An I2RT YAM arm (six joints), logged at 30 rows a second.
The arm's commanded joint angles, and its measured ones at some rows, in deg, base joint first. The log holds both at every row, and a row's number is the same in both.
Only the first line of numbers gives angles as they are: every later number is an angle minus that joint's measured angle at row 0.
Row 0, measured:
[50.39 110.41 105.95 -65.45 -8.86 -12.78]
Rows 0 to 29, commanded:
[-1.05 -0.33 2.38 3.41 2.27 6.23]
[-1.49 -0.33 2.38 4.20 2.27 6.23]
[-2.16 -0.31 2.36 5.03 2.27 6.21]
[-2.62 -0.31 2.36 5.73 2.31 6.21]
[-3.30 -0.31 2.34 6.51 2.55 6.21]
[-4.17 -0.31 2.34 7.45 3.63 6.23]
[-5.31 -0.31 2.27 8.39 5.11 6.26]
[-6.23 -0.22 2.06 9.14 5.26 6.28]
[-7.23 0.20 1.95 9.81 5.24 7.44]
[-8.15 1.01 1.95 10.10 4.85 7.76]
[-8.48 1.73 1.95 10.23 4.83 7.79]
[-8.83 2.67 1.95 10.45 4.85 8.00]
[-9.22 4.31 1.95 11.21 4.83 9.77]
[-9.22 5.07 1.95 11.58 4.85 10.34]
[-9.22 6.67 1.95 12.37 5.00 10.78]
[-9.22 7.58 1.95 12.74 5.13 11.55]
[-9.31 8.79 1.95 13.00 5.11 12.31]
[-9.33 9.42 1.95 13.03 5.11 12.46]
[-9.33 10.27 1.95 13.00 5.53 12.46]
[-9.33 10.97 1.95 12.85 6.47 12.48]
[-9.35 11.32 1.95 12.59 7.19 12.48]
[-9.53 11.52 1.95 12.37 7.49 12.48]
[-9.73 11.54 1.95 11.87 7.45 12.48]
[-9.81 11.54 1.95 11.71 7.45 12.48]
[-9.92 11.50 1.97 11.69 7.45 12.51]
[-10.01 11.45 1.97 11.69 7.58 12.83]
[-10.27 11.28 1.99 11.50 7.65 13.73]
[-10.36 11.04 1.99 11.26 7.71 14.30]
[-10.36 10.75 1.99 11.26 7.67 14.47]
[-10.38 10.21 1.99 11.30 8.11 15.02]
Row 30, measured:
[-9.77 11.58 1.51 11.47 6.34 12.92]
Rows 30 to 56, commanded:
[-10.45 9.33 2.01 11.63 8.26 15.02]
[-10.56 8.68 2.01 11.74 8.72 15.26]
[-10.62 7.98 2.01 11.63 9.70 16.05]
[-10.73 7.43 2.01 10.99 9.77 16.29]
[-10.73 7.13 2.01 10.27 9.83 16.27]
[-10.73 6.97 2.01 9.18 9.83 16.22]
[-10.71 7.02 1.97 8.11 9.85 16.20]
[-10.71 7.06 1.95 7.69 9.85 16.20]
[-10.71 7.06 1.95 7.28 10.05 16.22]
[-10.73 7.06 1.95 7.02 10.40 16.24]
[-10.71 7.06 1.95 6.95 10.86 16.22]
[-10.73 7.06 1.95 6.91 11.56 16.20]
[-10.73 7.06 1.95 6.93 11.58 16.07]
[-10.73 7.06 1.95 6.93 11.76 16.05]
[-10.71 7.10 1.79 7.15 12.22 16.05]
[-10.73 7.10 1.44 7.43 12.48 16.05]
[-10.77 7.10 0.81 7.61 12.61 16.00]
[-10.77 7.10 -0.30 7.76 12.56 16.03]
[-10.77 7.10 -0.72 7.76 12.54 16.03]
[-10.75 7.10 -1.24 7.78 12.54 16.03]
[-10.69 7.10 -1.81 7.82 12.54 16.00]
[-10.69 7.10 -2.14 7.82 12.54 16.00]
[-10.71 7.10 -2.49 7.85 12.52 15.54]
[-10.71 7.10 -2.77 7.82 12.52 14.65]
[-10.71 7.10 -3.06 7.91 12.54 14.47]
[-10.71 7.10 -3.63 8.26 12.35 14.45]
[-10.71 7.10 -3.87 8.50 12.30 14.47]
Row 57, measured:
[-10.36 9.01 -2.91 7.89 11.47 15.22]
